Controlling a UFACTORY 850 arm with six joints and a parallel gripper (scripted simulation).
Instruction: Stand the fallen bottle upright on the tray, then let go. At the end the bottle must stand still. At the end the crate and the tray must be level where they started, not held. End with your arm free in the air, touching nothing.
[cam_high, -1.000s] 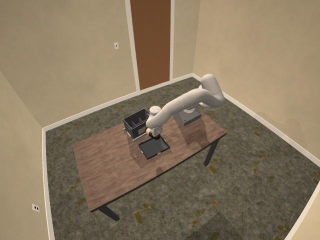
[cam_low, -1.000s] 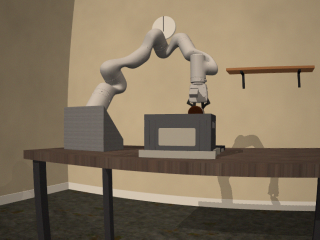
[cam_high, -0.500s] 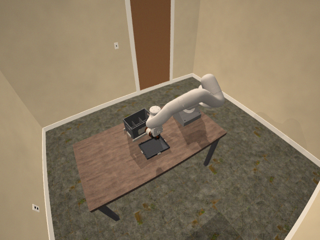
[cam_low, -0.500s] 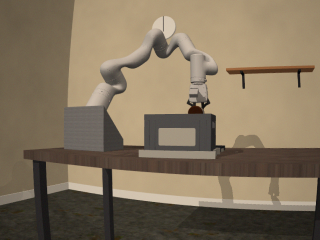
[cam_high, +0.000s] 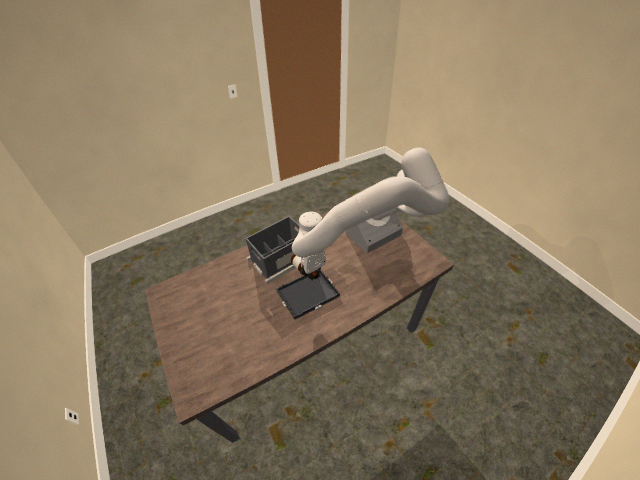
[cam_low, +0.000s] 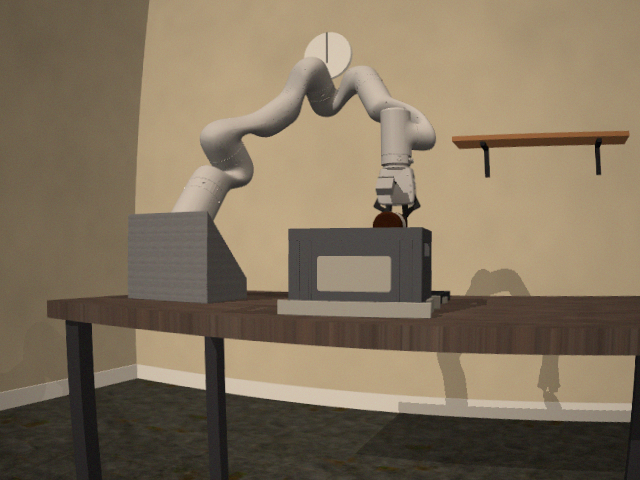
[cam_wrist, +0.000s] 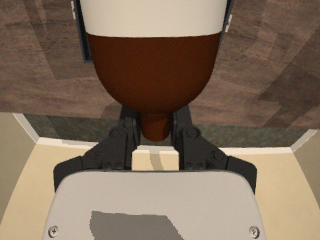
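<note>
The brown bottle lies 6 cm to the right of my hand and 1 cm below it. Also, from my hand: grey crate 33 cm to the right, 12 cm below, 2 cm behind; dark tray 19 cm below, 5 cm to the right, 1 cm ahead.
</note>
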